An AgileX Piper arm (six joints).
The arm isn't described. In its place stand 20 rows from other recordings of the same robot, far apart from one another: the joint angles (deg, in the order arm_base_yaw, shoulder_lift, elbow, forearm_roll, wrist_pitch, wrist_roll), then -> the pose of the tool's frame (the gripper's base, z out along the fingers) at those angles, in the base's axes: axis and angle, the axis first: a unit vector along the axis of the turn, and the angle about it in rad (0 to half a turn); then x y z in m.
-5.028 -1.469 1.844 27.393 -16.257 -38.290 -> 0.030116, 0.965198, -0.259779, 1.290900, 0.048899, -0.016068, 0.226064
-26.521 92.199 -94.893 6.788 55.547 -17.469 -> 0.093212, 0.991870, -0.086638, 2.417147, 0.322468, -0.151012, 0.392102
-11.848 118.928 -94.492 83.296 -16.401 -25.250 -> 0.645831, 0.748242, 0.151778, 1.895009, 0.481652, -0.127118, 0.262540
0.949 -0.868 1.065 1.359 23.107 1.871 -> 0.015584, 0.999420, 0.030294, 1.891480, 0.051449, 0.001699, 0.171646
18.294 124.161 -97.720 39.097 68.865 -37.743 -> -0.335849, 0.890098, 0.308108, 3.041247, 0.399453, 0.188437, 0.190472
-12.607 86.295 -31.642 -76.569 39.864 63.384 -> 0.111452, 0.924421, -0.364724, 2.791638, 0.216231, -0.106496, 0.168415
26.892 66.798 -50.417 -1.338 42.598 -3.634 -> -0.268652, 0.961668, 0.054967, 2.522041, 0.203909, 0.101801, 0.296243
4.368 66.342 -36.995 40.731 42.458 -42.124 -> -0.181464, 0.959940, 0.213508, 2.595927, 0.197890, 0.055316, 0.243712
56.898 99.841 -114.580 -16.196 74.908 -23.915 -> -0.642664, 0.764260, -0.053754, 2.481574, 0.220253, 0.292968, 0.428594
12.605 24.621 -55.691 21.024 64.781 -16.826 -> -0.268735, 0.944445, 0.189223, 2.077083, 0.018627, 0.034430, 0.401860
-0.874 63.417 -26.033 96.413 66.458 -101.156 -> -0.325907, 0.791113, 0.517614, 2.141366, 0.168611, 0.080341, 0.265480
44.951 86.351 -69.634 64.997 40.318 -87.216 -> -0.681665, 0.633375, 0.366292, 2.269360, 0.198275, 0.273337, 0.339413
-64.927 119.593 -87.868 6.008 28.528 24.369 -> 0.727590, 0.682312, -0.071155, 2.547449, 0.198569, -0.413686, 0.181788
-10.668 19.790 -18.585 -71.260 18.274 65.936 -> 0.191291, 0.945356, -0.264027, 1.686545, 0.076491, -0.041906, 0.290033
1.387 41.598 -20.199 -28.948 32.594 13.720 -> -0.055574, 0.984768, -0.164753, 2.399805, 0.123177, -0.020751, 0.226846
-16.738 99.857 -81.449 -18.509 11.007 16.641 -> 0.150367, 0.979748, -0.132225, 2.013931, 0.399152, -0.125799, 0.321102
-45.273 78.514 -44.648 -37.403 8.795 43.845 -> 0.449902, 0.868591, -0.207697, 2.284841, 0.194718, -0.208592, 0.252522
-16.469 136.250 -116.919 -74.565 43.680 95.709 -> 0.536739, 0.787042, -0.304099, 2.089128, 0.499433, -0.210817, 0.217108
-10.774 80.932 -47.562 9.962 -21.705 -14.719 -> 0.073826, 0.985203, -0.154676, 1.719858, 0.308204, -0.064575, 0.297127
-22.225 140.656 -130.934 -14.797 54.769 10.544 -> 0.234964, 0.960102, -0.151647, 2.641978, 0.493611, -0.222198, 0.197476
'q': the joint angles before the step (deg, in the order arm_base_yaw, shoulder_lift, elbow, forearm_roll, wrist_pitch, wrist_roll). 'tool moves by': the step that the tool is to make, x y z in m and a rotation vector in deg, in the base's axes. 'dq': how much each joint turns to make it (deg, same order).
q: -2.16 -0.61 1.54 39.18 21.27 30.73
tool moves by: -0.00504 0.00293 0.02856 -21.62 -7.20 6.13
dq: 0.01 0.00 -5.75 -1.15 3.61 -20.94
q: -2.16 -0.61 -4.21 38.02 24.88 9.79
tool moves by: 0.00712 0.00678 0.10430 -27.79 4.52 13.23
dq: 0.00 18.75 -26.93 -9.72 20.36 -17.48
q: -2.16 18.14 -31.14 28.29 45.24 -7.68
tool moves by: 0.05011 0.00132 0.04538 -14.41 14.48 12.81
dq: 0.01 21.47 -17.99 -3.41 16.79 -12.39
